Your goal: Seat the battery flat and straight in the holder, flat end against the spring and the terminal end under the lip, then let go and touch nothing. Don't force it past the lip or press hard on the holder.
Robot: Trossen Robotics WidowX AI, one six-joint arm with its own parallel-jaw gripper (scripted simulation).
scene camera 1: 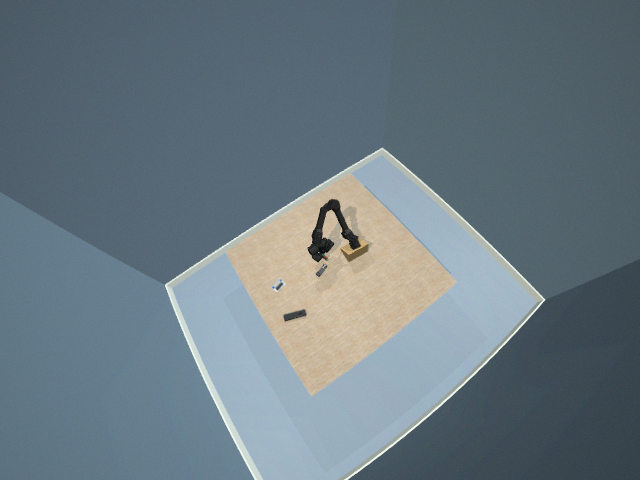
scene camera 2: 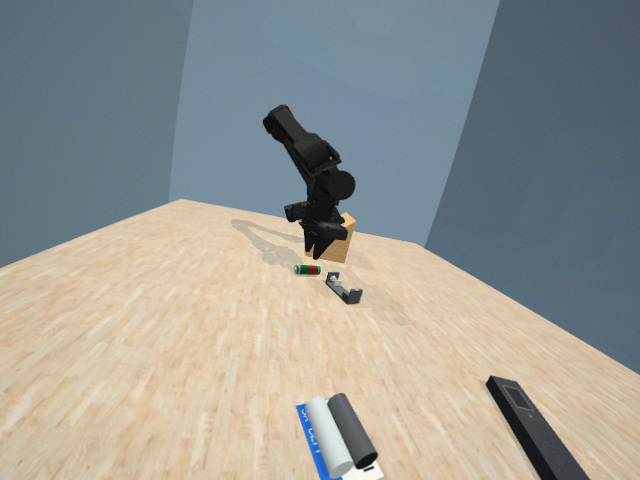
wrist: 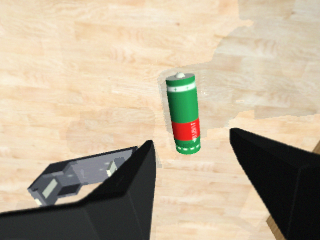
Labels:
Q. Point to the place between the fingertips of my gripper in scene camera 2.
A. At 311, 255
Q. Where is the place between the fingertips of my gripper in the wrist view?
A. At 191, 140

